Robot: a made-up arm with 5 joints.
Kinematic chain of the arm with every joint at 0, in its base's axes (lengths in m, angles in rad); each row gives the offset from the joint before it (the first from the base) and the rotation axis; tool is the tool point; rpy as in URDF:
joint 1: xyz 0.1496 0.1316 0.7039 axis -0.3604 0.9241 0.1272
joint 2: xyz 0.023 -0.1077 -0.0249 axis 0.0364 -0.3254 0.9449
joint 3: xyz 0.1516 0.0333 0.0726 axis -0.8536 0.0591 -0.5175
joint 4: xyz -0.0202 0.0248 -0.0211 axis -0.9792 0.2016 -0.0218
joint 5: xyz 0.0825 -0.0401 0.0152 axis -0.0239 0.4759 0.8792
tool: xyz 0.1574 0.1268 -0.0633 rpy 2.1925 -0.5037 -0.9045
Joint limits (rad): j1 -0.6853..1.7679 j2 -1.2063..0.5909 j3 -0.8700..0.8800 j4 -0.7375..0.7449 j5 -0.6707..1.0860
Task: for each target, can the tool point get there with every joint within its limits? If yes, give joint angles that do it. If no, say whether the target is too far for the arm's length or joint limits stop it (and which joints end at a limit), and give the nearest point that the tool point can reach.
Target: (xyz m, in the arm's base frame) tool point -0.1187 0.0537 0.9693
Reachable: no: joint limits stop it (at a limit: joint 1, joint 2, joint 3, joint 4) | nearest point 0.0272 0.1622 0.8861 | short by 0.200 m
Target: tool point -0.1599 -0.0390 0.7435
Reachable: no: joint limits stop it (at a limit: joint 1, joint 4, joint 5) | nearest point 0.0305 0.0362 0.5760 | short by 0.265 m
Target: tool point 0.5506 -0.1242 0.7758
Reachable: yes | joints -0.3090 -0.3557 0.6435 -0.4697 -0.2980
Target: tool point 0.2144 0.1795 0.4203
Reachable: yes | joints 1.2815 -0.0848 0.0253 -0.3468 0.7436
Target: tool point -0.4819 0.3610 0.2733
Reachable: no: too far | nearest point 0.0124 0.2196 0.4520 | short by 0.544 m
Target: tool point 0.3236 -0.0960 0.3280
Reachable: yes | joints 1.5089 -0.1876 0.5068 -0.4638 -0.4414
